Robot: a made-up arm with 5 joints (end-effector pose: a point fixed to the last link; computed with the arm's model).
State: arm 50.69 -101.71 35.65 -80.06 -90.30
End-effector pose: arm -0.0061 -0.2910 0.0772 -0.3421 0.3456 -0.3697 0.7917
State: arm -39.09 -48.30 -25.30 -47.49 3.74
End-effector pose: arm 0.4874 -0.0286 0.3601 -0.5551 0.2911 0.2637 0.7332
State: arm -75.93 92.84 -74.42 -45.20 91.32
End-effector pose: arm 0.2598 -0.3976 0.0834 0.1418 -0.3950 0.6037 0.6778
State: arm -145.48 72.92 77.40 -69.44 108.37
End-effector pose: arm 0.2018 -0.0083 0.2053 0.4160 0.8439 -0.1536 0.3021
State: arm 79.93 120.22 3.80 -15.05 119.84
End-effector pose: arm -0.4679 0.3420 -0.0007 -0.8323 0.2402 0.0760 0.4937
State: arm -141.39 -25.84 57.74 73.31 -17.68
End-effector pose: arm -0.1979 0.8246 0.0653 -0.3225 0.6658 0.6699 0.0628
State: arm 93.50 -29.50 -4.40 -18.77 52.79
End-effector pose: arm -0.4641 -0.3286 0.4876 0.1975 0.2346 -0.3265 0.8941
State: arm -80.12 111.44 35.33 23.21 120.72
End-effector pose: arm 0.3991 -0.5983 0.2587 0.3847 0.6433 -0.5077 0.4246
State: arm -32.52 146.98 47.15 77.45 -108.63
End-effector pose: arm -0.0837 -0.8153 0.1877 0.5342 -0.3328 0.2296 0.7424
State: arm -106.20 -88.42 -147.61 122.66 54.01
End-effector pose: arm -0.2208 -0.0792 0.5394 0.0936 -0.5228 0.5872 0.6109
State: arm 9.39 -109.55 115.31 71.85 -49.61
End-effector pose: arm 0.0902 0.0782 -0.4959 -0.4748 -0.8552 -0.1966 0.0669
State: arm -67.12 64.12 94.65 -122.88 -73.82
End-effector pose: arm 0.2147 0.0202 0.1360 -0.4469 0.8918 0.0141 0.0691
